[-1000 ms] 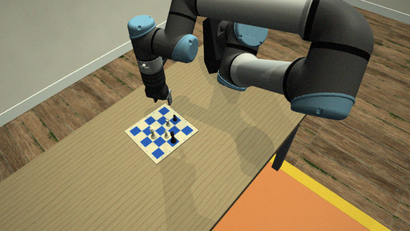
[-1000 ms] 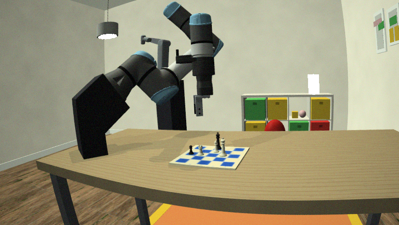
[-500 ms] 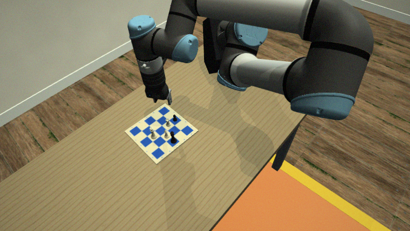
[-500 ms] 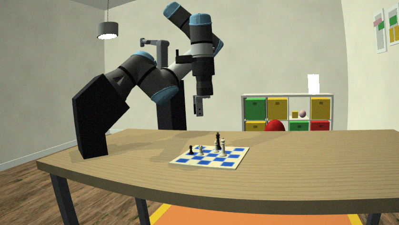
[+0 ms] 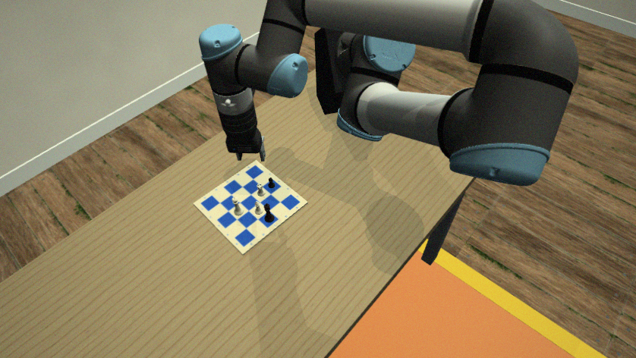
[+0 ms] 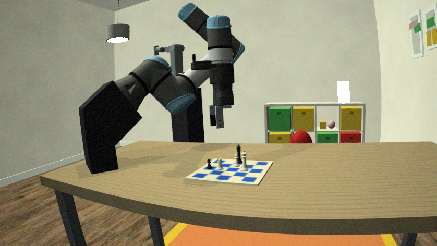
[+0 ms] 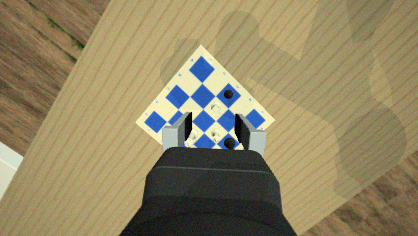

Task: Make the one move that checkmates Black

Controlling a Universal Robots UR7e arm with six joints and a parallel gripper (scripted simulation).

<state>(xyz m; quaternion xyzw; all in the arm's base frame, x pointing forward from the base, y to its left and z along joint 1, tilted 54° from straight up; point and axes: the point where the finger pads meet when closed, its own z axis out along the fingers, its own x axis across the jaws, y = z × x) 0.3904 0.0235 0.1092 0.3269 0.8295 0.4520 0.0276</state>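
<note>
My hand is 140 mm above the black pawn and 40 mm past it. Round my hand: blue-and-cream chessboard (160 mm below, 40 mm ahead, 20 mm to the left); black king (120 mm below, 90 mm to the left, 10 mm ahead); tall white piece (120 mm below, 70 mm ahead, 30 mm to the left).
</note>
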